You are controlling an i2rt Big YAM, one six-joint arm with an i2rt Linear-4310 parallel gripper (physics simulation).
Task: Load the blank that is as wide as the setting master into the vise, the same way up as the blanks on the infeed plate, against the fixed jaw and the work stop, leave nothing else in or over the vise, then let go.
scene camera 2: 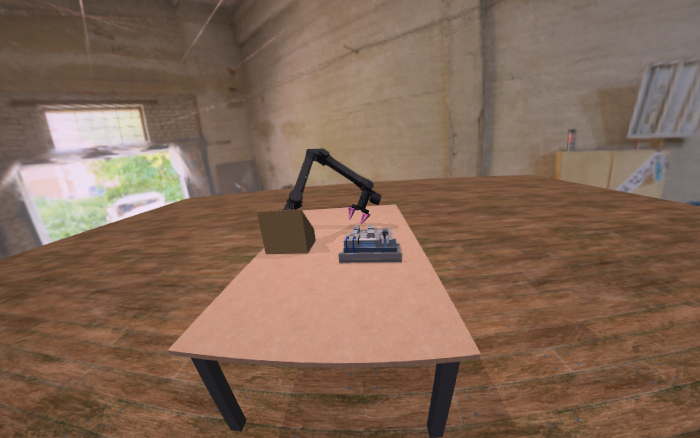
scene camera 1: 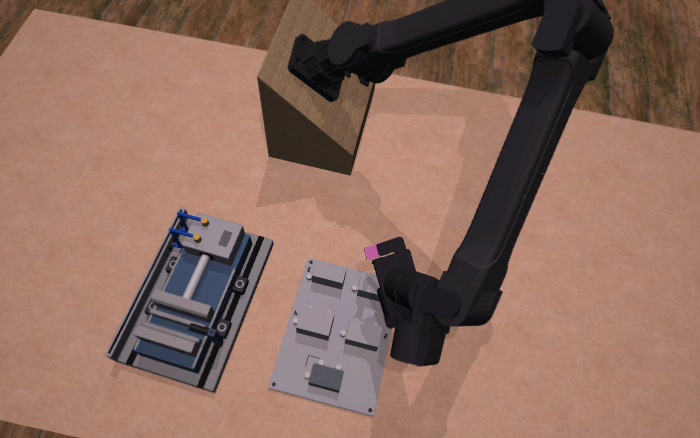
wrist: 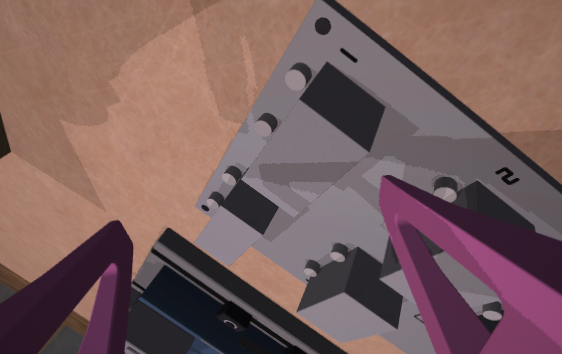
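Seen in the pictures: gripper, between the fingertips: (scene camera 2: 355,221) (scene camera 1: 380,276) (wrist: 254,210); arm's base, origin of its link: (scene camera 2: 289,219) (scene camera 1: 314,70).
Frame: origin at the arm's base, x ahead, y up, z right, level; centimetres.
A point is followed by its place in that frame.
My gripper (scene camera 1: 375,286) @[x 36.5, y -10.2, z -19.0 cm] (scene camera 2: 356,221) @[x 36.5, y -10.2, z -19.0 cm] (wrist: 254,210) @[x 36.5, y -10.2, z -19.0 cm] is open and empty, above the upper right part of the infeed plate (scene camera 1: 289,361) @[x 52.8, y -17.1, z -5.5 cm] (wrist: 395,105) @[x 39.3, y -17.2, z -21.8 cm]. Light grey blanks lie on it: blank 1 (scene camera 1: 369,293) @[x 38.7, y -14.1, z -17.8 cm] (wrist: 305,150) @[x 37.0, y -13.6, z -19.8 cm], partly hidden by the gripper in scene camera 1; blank 2 (scene camera 1: 362,333) @[x 46.5, y -13.6, z -17.5 cm], blank 3 (scene camera 1: 328,275) @[x 36.8, y -13.6, z -9.7 cm] (wrist: 227,240) @[x 36.2, y -13.6, z -9.8 cm] and blank 4 (scene camera 1: 314,322) @[x 46.0, y -13.6, z -8.8 cm] (wrist: 350,317) @[x 45.7, y -13.6, z -9.9 cm]. The darker setting master (scene camera 1: 325,377) @[x 54.9, y -14.7, z -12.4 cm] sits against pins at the plate's lower end. The vise (scene camera 1: 209,283) @[x 42.7, y -12.0, z 11.0 cm] (scene camera 2: 370,256) @[x 43.4, y -14.5, z 23.2 cm] (wrist: 170,287) @[x 33.9, y -14.3, z 6.4 cm] has two grey jaw bars, with a black stop rod (scene camera 1: 197,327) @[x 51.6, y -8.3, z 9.8 cm] reaching between them; no blank shows there.
The sloped wooden block (scene camera 1: 304,123) @[x 10.8, y -3.3, z -0.1 cm] (scene camera 2: 283,232) @[x -1.8, y -5.2, z 7.5 cm] carries the arm's base behind the vise and plate. Blue rods with yellow tips (scene camera 1: 196,237) @[x 36.4, y -6.9, z 14.2 cm] stand over the grey block (scene camera 1: 224,238) @[x 35.1, y -8.3, z 9.8 cm] at the vise's upper end. Small pins (wrist: 298,77) @[x 35.0, y -16.3, z -20.8 cm] stand up beside the blanks.
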